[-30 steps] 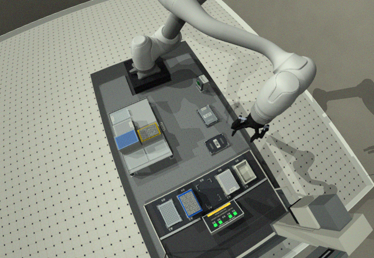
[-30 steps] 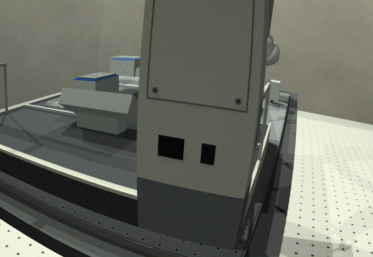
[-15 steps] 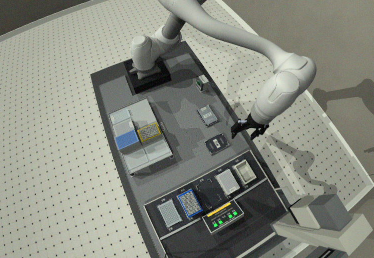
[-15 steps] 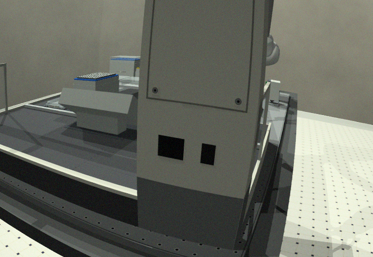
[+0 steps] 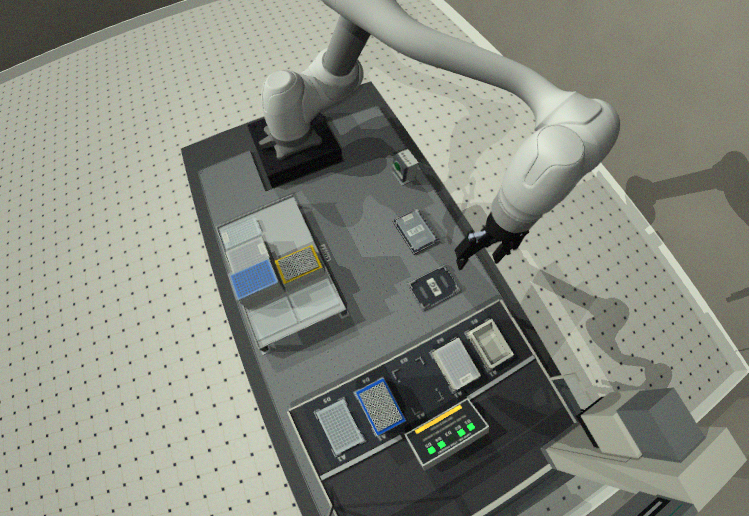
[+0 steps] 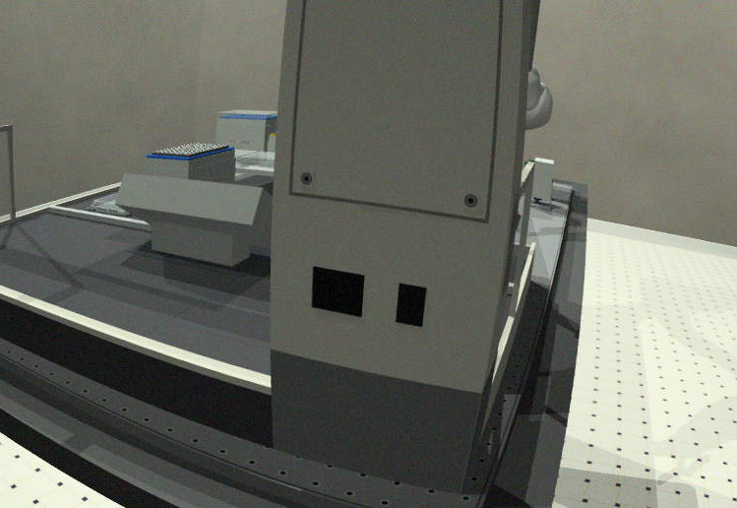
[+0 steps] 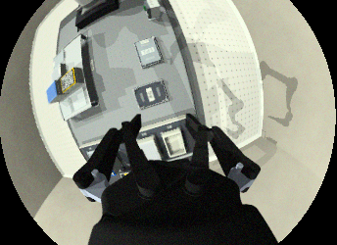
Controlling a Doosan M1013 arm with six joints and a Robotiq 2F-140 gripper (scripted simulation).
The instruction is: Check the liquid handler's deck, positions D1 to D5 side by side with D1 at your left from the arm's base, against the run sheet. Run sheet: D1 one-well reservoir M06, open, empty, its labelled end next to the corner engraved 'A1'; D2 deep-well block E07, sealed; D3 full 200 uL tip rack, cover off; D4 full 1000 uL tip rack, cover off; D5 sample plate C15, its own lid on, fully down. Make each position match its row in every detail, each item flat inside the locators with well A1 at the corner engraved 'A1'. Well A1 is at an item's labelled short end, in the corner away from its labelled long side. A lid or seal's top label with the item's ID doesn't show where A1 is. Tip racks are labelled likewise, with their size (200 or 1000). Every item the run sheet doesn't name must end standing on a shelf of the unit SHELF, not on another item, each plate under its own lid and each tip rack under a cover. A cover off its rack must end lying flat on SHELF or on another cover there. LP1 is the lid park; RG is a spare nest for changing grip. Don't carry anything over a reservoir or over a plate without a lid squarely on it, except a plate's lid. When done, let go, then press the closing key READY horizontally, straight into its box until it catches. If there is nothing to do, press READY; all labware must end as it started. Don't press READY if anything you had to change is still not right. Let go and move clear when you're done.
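The flat lid lies 30 cm below my hand, 26 cm behind it and 1 cm to the left of it. From my hand the other things lie so: one-well reservoir (25 cm below, 19 cm ahead); then sealed deep-well block (24 cm below, 19 cm ahead, 13 cm to the right); then spare nest (31 cm below, 5 cm behind, 4 cm to the right).
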